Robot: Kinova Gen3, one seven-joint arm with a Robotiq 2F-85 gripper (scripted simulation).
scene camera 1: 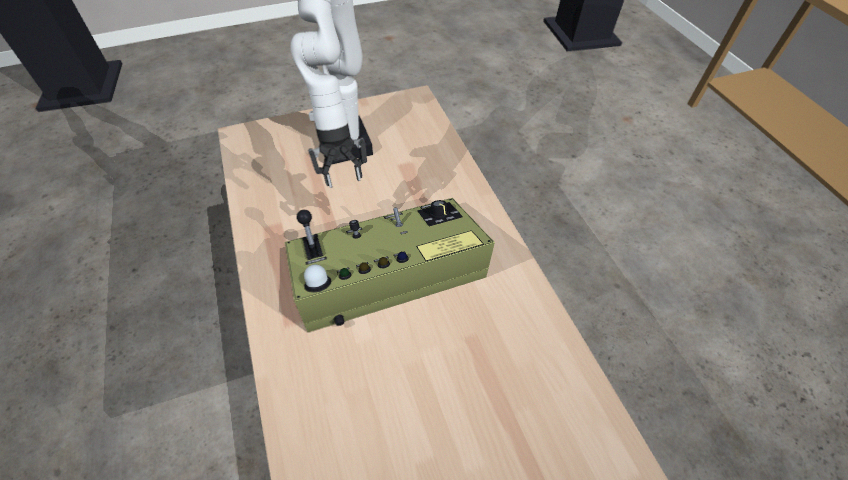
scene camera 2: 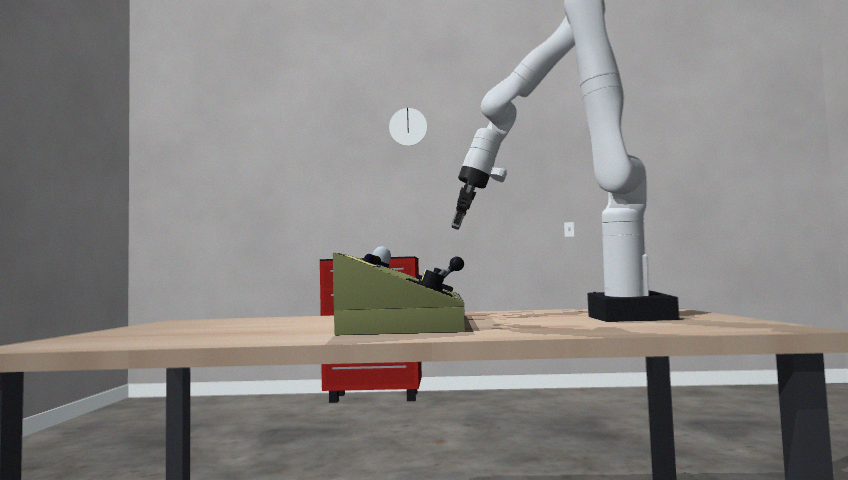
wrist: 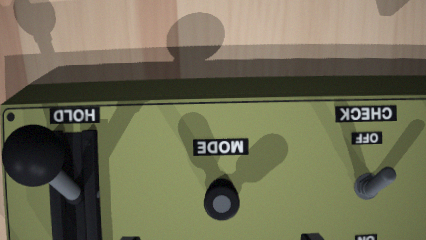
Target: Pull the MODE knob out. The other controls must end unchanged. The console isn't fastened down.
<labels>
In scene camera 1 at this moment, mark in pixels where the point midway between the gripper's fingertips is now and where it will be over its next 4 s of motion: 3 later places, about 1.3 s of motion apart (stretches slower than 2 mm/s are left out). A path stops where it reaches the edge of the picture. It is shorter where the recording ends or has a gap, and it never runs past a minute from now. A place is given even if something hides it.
My gripper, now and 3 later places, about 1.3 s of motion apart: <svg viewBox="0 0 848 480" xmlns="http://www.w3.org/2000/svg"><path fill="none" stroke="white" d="M345 183L351 211L355 231L356 233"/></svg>
</labels>
